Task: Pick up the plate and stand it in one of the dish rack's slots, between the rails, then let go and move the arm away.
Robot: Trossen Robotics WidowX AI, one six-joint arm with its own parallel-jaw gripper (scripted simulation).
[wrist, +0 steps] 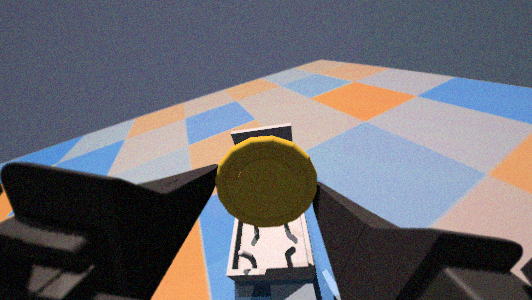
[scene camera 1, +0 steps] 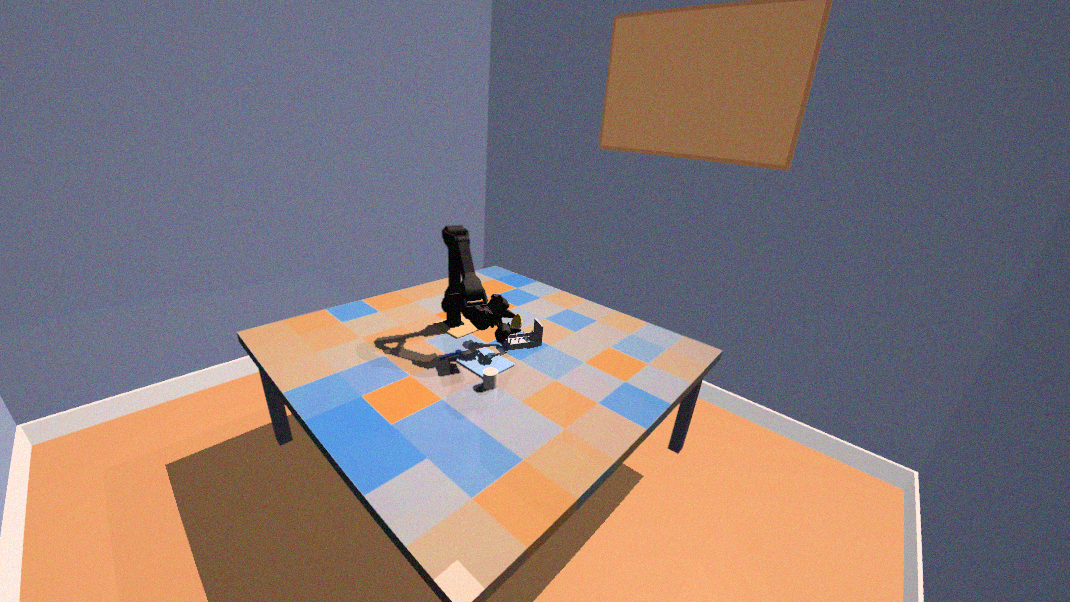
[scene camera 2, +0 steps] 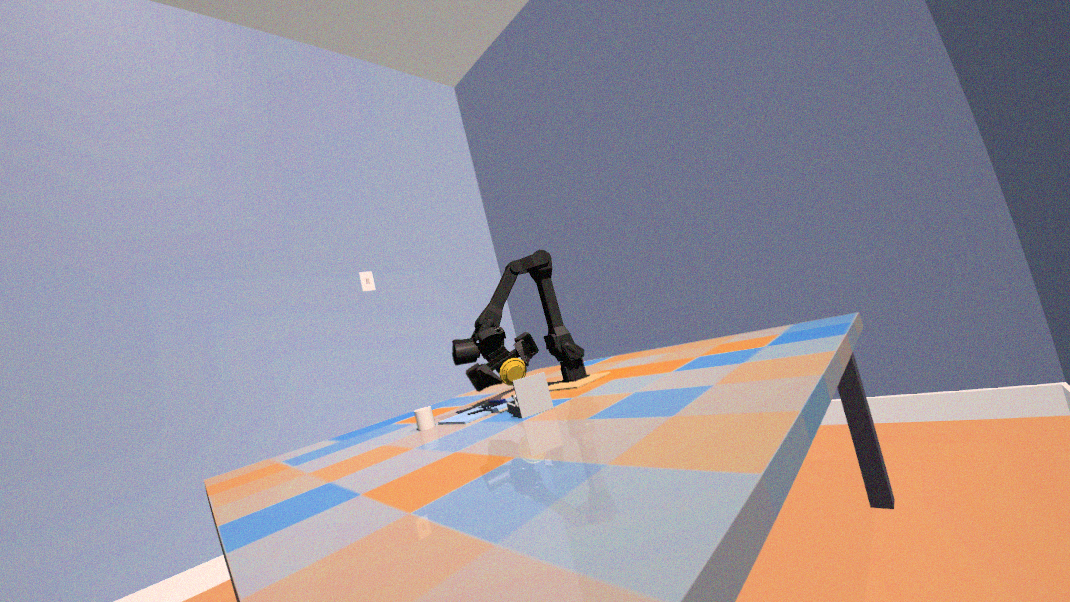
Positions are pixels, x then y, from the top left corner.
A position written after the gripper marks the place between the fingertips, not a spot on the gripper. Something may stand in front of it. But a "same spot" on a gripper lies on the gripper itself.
gripper: wrist 266, 178; scene camera 1; scene camera 2
same spot on gripper: [scene camera 1: 497, 308] = [scene camera 2: 479, 344]
